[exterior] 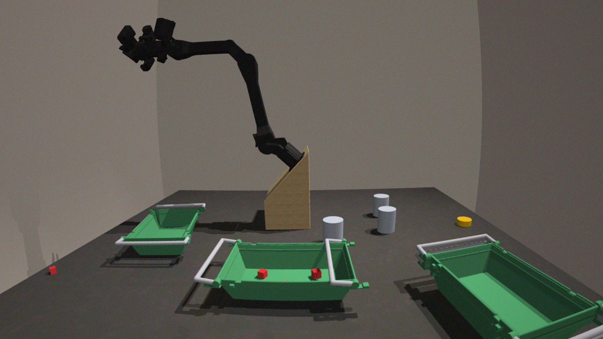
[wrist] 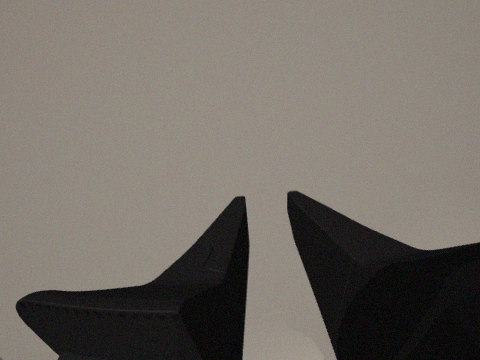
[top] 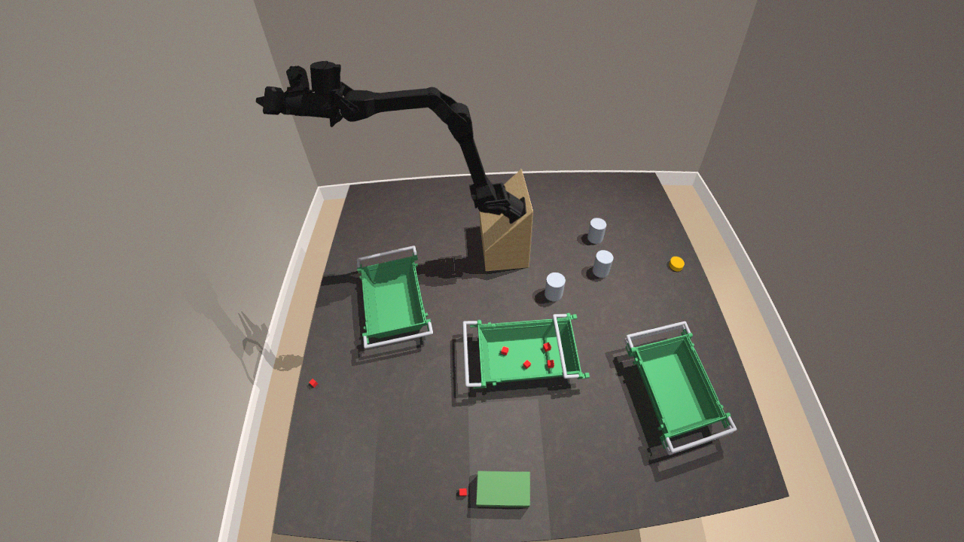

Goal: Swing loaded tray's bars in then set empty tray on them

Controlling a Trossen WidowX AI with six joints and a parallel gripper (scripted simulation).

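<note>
The tray lies 590 mm below my gripper tip, 260 mm to the left of it and 160 mm ahead of it. Also, from my gripper tip: flat green slab: 710 mm ahead, 610 mm below, 570 mm to the left; yellow disc: 1180 mm to the left, 620 mm below, 40 mm ahead.
</note>
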